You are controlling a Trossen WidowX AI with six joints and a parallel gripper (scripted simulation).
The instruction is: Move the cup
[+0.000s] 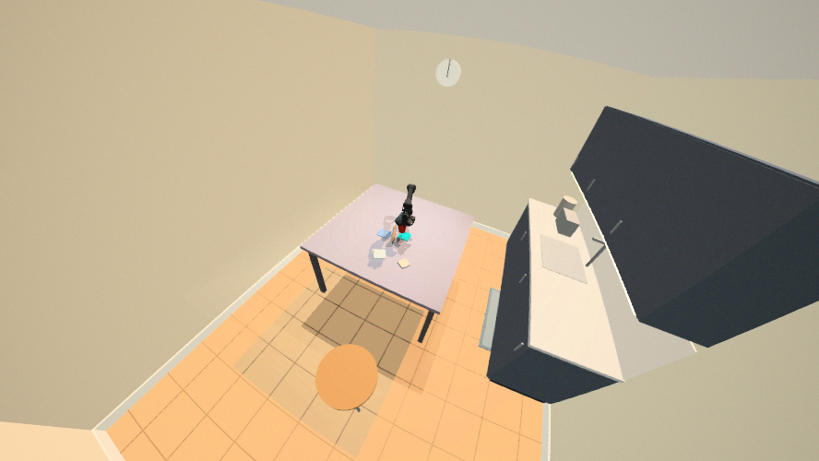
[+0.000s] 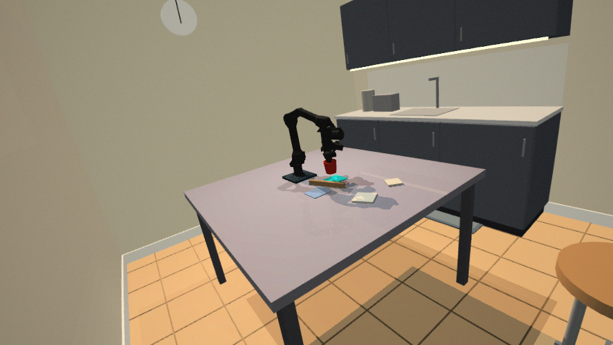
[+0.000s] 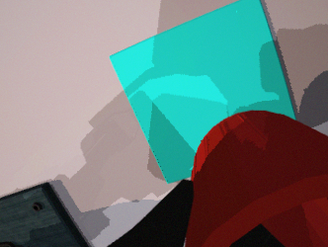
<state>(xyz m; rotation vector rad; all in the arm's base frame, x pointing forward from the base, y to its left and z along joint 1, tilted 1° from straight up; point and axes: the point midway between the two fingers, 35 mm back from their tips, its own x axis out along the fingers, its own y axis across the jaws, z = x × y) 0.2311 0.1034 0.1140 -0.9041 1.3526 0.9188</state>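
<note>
Right now my gripper tip is 1 cm short of the turquoise pad, 2 cm to the right of it and 10 cm above it. Also, from my gripper tip: red cup 3 cm ahead, 1 cm to the right; then wooden bar 6 cm ahead, 7 cm to the right, 8 cm below; then pale blue pad 10 cm ahead, 16 cm to the right, 10 cm below.
</note>
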